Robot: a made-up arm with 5 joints. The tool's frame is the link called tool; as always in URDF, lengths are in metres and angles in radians. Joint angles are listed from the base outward. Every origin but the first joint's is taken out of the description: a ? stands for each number. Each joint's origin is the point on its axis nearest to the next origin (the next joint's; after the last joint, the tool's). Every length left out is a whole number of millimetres.
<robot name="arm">
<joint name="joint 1" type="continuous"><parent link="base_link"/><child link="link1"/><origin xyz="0.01 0 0.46" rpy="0 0 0"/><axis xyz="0 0 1"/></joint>
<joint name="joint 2" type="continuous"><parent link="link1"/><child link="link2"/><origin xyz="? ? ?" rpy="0 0 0"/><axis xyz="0 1 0"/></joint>
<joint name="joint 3" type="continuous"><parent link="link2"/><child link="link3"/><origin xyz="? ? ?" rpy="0 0 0"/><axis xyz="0 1 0"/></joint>
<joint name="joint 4" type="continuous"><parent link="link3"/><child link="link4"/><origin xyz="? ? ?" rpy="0 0 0"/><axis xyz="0 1 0"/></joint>
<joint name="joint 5" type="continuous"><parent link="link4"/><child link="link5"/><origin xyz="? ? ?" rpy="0 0 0"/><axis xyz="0 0 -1"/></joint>
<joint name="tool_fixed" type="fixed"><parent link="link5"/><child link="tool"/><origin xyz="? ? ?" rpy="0 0 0"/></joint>
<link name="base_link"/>
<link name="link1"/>
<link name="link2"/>
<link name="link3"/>
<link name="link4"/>
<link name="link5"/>
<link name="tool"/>
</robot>
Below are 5 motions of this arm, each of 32 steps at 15 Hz.
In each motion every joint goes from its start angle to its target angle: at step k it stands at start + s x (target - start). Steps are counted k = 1, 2, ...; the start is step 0. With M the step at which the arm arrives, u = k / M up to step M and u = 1 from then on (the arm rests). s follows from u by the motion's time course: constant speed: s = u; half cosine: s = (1 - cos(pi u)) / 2; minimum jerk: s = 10 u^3 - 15 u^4 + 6 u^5.
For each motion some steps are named. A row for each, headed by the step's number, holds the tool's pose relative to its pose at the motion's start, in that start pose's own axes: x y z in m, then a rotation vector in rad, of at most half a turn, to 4 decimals.
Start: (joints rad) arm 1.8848 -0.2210 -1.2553 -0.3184 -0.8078
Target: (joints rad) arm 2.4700 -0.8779 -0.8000 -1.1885 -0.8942
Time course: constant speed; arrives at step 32
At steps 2, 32:
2: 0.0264 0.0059 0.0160 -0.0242 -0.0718 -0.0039
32: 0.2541 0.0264 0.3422 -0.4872 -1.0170 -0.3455

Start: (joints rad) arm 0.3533 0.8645 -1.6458 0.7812 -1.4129
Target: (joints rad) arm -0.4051 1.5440 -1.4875 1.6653 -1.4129
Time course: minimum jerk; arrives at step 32
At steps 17, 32:
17: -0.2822 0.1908 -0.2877 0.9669 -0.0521 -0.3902
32: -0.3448 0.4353 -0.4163 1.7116 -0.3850 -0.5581

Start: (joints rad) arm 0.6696 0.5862 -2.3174 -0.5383 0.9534
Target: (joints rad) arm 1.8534 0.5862 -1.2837 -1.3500 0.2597
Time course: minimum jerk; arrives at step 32
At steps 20, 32:
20: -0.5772 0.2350 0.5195 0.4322 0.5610 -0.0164
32: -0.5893 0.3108 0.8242 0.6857 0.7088 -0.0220

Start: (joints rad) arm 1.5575 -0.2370 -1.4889 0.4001 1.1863
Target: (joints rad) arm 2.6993 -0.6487 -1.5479 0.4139 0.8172
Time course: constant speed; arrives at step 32
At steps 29, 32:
29: -0.2265 0.1786 0.5236 0.8707 0.6929 0.3390
32: -0.2099 0.1740 0.5755 0.9674 0.7550 0.3409

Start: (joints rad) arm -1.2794 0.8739 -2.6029 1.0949 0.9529
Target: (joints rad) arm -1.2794 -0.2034 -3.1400 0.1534 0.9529
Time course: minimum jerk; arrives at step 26
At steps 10, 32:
10: 0.0138 0.0194 0.4097 0.6067 -0.4312 0.0000
32: -0.3665 -0.5156 1.1250 2.0833 -1.4807 0.0000

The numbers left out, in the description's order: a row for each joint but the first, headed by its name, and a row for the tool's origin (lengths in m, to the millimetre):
joint 2: 0.02 0.06 0
joint 3: 0.05 0 0.29
joint 4: 0.15 0 -0.58
joint 5: 0.02 0 -0.06
tool: 0.01 0.01 0

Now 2 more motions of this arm.
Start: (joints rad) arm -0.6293 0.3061 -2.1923 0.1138 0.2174
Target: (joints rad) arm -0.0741 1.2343 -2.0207 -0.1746 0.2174
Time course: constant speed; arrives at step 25
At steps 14, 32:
14: -0.5500 0.1671 -0.0547 0.2089 0.5077 0.0080
32: -0.9537 0.2617 0.1666 0.3750 0.8919 0.1156

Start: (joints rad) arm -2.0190 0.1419 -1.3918 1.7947 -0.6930
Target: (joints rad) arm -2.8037 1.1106 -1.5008 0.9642 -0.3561
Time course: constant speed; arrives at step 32
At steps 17, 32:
17: -0.0512 -0.3576 -0.2846 0.1901 -0.1123 -0.5331
32: -0.1749 -0.4815 -0.6398 0.3833 -0.1890 -0.9969

